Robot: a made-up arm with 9 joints.
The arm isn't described. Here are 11 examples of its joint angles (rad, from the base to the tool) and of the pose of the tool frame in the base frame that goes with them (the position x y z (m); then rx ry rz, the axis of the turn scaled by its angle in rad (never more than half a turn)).
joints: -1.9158 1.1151 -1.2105 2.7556 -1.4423 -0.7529 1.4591 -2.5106 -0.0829
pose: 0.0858 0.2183 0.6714 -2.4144 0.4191 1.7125
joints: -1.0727 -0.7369 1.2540 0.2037 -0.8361 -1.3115 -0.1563 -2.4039 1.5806
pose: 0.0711 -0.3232 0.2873 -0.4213 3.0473 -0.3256
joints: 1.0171 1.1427 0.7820 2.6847 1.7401 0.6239 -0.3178 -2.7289 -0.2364
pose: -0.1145 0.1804 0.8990 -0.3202 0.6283 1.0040
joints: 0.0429 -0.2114 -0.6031 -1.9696 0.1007 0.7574 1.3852 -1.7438 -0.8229
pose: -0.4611 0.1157 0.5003 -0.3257 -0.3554 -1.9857
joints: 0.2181 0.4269 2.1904 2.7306 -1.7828 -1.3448 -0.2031 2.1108 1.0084
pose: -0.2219 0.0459 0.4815 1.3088 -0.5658 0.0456
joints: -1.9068 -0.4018 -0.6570 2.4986 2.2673 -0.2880 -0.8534 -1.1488 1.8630
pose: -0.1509 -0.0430 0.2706 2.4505 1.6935 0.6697
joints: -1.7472 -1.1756 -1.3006 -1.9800 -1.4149 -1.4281 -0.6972 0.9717 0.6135
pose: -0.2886 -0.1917 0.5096 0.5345 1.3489 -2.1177
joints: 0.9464 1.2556 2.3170 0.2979 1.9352 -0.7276 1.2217 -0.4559 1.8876
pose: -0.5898 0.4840 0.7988 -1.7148 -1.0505 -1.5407
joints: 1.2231 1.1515 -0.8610 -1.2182 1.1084 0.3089 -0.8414 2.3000 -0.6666
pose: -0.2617 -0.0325 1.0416 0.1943 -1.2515 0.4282
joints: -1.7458 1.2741 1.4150 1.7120 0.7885 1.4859 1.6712 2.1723 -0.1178
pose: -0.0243 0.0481 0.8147 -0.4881 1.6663 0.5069
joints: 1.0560 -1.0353 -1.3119 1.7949 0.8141 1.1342 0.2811 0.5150 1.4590
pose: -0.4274 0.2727 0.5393 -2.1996 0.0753 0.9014
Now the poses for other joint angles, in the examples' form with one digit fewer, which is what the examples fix.
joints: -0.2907 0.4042 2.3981 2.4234 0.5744 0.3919 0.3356 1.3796 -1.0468
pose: -0.197 0.451 0.570 0.382 -0.363 -2.843
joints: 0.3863 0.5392 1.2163 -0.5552 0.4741 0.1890 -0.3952 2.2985 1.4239
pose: -0.531 0.317 0.427 1.095 -1.283 -1.592
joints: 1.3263 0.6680 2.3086 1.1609 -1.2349 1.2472 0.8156 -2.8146 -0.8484
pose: -0.222 -0.010 0.673 -1.741 1.702 1.154
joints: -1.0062 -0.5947 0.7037 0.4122 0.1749 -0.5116 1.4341 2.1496 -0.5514
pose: -0.092 -0.009 0.316 0.939 1.692 0.596
